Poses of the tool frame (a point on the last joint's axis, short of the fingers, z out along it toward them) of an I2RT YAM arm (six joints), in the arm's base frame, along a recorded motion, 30 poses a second.
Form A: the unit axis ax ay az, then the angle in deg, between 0 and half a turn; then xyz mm.
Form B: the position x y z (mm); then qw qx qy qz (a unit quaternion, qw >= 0). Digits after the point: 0 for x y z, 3 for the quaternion.
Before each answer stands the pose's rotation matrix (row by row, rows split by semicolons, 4 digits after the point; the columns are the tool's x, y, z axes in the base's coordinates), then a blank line. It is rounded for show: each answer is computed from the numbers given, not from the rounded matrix.
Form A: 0.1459 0.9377 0.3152 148.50 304 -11 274
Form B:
-0.8132 0.0888 0.5752; 0.4182 0.7765 0.4714; -0.4048 0.6239 -0.6686

304 -11 274 0.271 0.140 0.903 0.303
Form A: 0.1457 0.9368 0.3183 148.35 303 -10 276
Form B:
-0.8120 0.0856 0.5774; 0.4197 0.7732 0.4755; -0.4057 0.6284 -0.6637

303 -10 276 0.273 0.140 0.901 0.306
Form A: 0.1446 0.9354 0.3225 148.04 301 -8 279
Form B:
-0.8098 0.0793 0.5814; 0.4208 0.7691 0.4811; -0.4090 0.6342 -0.6561

301 -8 279 0.275 0.139 0.899 0.310
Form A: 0.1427 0.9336 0.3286 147.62 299 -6 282
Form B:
-0.8070 0.0698 0.5865; 0.4217 0.7633 0.4895; -0.4135 0.6423 -0.6453

299 -6 282 0.279 0.137 0.897 0.316
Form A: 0.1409 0.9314 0.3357 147.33 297 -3 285
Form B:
-0.8052 0.0605 0.5899; 0.4229 0.7559 0.4998; -0.4156 0.6519 -0.6342

297 -3 285 0.281 0.135 0.894 0.322
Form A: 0.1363 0.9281 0.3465 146.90 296 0 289
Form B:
-0.8036 0.0432 0.5936; 0.4217 0.7452 0.5165; -0.4200 0.6654 -0.6171

296 0 289 0.285 0.131 0.890 0.332
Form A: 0.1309 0.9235 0.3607 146.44 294 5 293
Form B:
-0.8019 0.0222 0.5970; 0.4210 0.7301 0.5383; -0.4239 0.6830 -0.5948

294 5 293 0.289 0.125 0.884 0.345
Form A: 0.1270 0.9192 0.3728 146.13 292 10 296
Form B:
-0.8008 0.0059 0.5989; 0.4214 0.7161 0.5564; -0.4256 0.6980 -0.5759

292 10 296 0.291 0.121 0.879 0.357
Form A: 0.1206 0.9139 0.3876 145.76 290 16 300
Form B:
-0.8001 -0.0168 0.5996; 0.4194 0.6990 0.5792; -0.4288 0.7149 -0.5523

290 16 300 0.294 0.115 0.873 0.370
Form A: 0.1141 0.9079 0.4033 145.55 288 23 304
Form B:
-0.8009 -0.0391 0.5976; 0.4172 0.6795 0.6036; -0.4296 0.7327 -0.5278

288 23 304 0.296 0.109 0.867 0.385
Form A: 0.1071 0.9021 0.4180 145.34 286 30 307
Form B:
-0.8016 -0.0616 0.5946; 0.4138 0.6606 0.6263; -0.4314 0.7482 -0.5041

286 30 307 0.298 0.102 0.861 0.399
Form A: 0.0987 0.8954 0.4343 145.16 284 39 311
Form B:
-0.8030 -0.0872 0.5895; 0.4090 0.6389 0.6516; -0.4335 0.7644 -0.4774

284 39 311 0.299 0.094 0.854 0.414
